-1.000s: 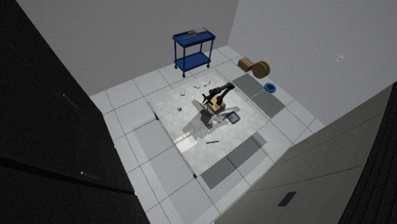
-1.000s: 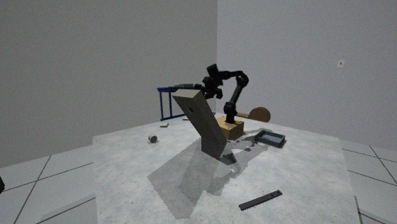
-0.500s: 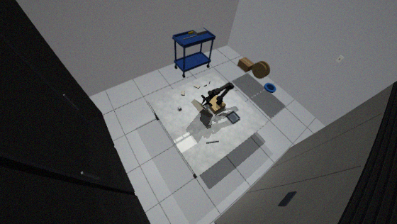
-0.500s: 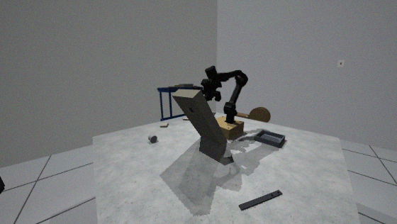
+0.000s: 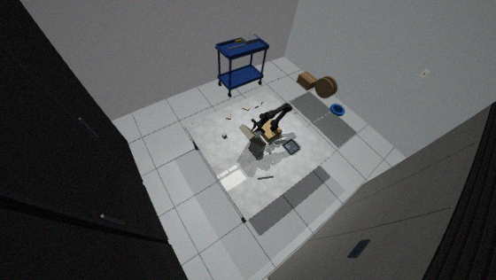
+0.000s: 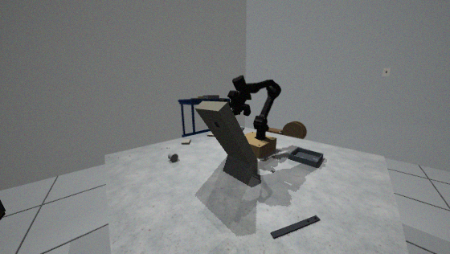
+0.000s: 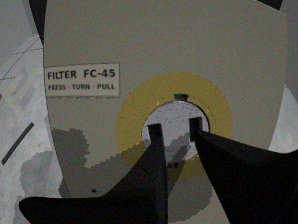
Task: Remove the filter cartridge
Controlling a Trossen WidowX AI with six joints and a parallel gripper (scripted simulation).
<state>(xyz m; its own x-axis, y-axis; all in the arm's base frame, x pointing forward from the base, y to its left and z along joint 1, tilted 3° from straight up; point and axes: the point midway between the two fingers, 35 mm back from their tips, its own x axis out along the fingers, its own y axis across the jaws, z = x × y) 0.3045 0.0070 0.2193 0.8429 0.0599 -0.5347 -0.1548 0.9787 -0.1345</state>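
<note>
My gripper tip is now 2 cm short of the round filter cartridge and 1 cm above it. From my gripper tip the other things lie so: service panel: 9 cm below, 3 cm behind; tray: 42 cm behind, 26 cm to the left, 26 cm below.
</note>
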